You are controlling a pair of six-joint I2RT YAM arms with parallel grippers.
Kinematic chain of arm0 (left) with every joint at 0, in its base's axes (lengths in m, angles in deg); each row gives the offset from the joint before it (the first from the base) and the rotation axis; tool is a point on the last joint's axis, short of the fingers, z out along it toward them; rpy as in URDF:
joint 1: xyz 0 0 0.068 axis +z
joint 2: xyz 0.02 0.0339 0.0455 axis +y
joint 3: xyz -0.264 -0.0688 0 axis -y
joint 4: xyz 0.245 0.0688 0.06 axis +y
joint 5: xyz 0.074 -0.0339 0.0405 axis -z
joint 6: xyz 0.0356 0 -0.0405 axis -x
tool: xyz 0 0 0 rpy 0 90 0
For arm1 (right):
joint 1: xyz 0 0 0.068 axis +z
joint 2: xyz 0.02 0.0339 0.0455 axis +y
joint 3: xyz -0.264 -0.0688 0 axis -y
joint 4: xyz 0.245 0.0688 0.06 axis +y
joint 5: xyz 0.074 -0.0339 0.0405 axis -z
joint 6: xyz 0.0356 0 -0.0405 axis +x
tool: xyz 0 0 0 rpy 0 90 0
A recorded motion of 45 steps. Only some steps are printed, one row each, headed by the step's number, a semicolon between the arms.
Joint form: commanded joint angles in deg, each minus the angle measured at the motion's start. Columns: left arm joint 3, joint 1, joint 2, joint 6, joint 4, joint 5; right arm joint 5, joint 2, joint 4, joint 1, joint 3, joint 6.
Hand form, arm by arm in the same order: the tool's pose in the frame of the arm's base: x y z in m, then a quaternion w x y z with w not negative. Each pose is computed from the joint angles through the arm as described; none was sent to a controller.
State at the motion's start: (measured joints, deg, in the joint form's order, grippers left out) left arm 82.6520 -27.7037 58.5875 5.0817 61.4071 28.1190; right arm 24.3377 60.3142 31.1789 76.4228 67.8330 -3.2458
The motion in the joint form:
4: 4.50 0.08 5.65 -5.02 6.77 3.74; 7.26 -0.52 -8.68 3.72 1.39 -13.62
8: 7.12 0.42 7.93 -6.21 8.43 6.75; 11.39 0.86 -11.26 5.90 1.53 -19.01
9: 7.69 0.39 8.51 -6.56 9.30 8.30; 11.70 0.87 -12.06 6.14 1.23 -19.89
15: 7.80 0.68 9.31 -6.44 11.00 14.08; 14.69 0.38 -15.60 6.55 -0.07 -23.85
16: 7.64 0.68 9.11 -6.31 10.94 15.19; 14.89 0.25 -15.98 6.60 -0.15 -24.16
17: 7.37 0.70 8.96 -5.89 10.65 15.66; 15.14 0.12 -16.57 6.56 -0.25 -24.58
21: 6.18 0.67 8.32 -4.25 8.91 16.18; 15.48 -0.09 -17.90 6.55 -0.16 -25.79
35: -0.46 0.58 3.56 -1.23 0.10 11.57; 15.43 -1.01 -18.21 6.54 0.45 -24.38
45: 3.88 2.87 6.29 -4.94 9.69 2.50; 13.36 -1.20 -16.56 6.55 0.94 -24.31
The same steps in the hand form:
4: 0.1516 -0.1005 0.4279 0.29460 0.31327 0.83876 -0.33399; 0.0562 0.2142 0.4174 0.62140 -0.45210 0.62603 0.13247
8: 0.1570 -0.1039 0.4325 0.28076 0.32496 0.83209 -0.35100; 0.0510 0.2226 0.4182 0.63915 -0.46562 0.60474 0.09467
9: 0.1574 -0.1051 0.4329 0.27076 0.32988 0.82924 -0.36087; 0.0503 0.2234 0.4178 0.64252 -0.46735 0.60033 0.09139
15: 0.1572 -0.1070 0.4308 0.23712 0.33461 0.81925 -0.40080; 0.0500 0.2226 0.4184 0.66207 -0.46026 0.58791 0.06466
16: 0.1559 -0.1069 0.4310 0.23436 0.33610 0.81531 -0.40912; 0.0499 0.2221 0.4190 0.66444 -0.45869 0.58656 0.06385
17: 0.1557 -0.1070 0.4307 0.23291 0.33429 0.81431 -0.41340; 0.0501 0.2215 0.4200 0.66783 -0.45587 0.58506 0.06243
21: 0.1556 -0.1073 0.4291 0.23442 0.32667 0.81293 -0.42128; 0.0501 0.2204 0.4236 0.67626 -0.45092 0.57938 0.06055
35: 0.1518 -0.1033 0.4201 0.28993 0.30961 0.81173 -0.40147; 0.0494 0.2145 0.4310 0.68355 -0.43327 0.58226 0.07756
45: 0.1571 -0.0927 0.4192 0.27283 0.28284 0.86424 -0.31409; 0.0482 0.2134 0.4315 0.67698 -0.44880 0.57688 0.08659

